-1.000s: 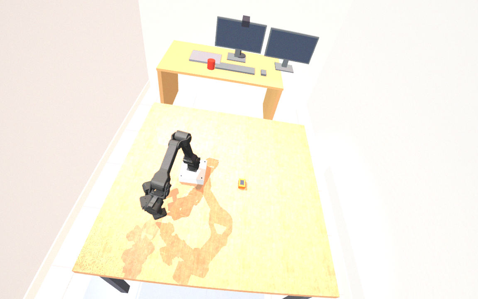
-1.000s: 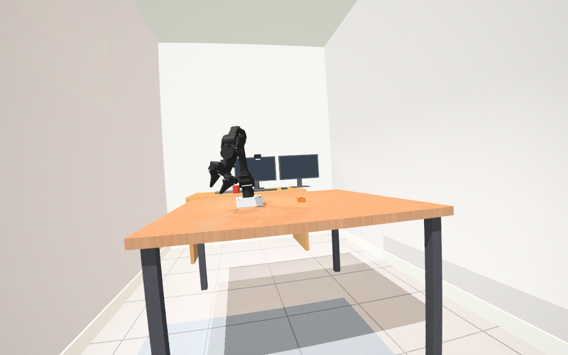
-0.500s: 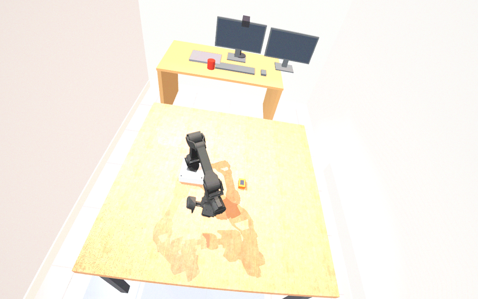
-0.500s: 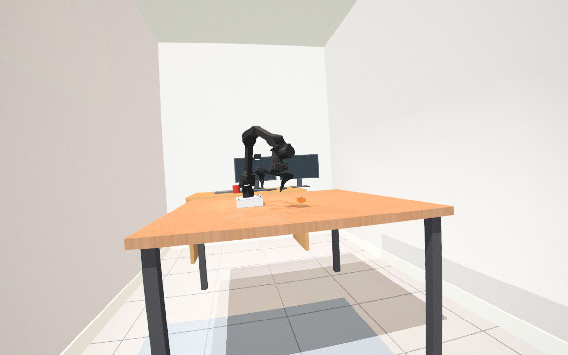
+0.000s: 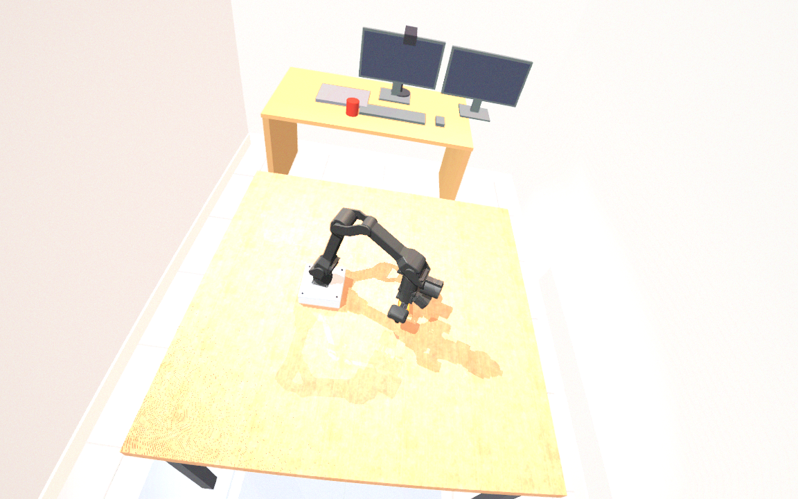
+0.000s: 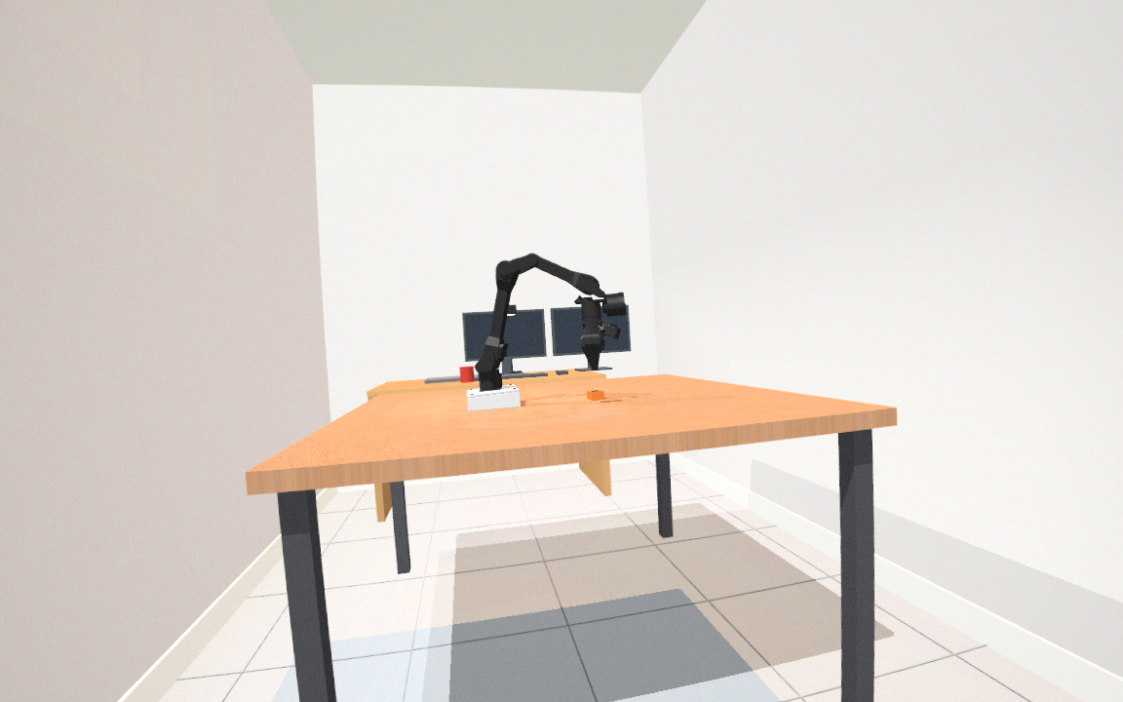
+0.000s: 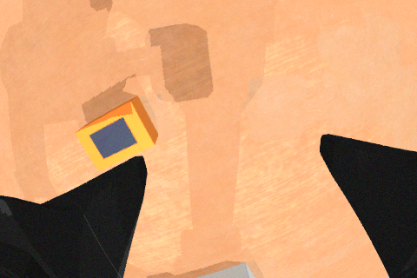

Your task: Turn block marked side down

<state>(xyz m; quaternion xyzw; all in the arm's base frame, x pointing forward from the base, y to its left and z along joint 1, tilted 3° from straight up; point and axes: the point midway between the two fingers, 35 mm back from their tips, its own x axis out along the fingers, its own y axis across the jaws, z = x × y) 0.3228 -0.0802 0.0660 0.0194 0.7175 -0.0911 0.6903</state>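
The orange block is 1 cm ahead of my gripper tip, 9 cm to the left of it and 8 cm below it.
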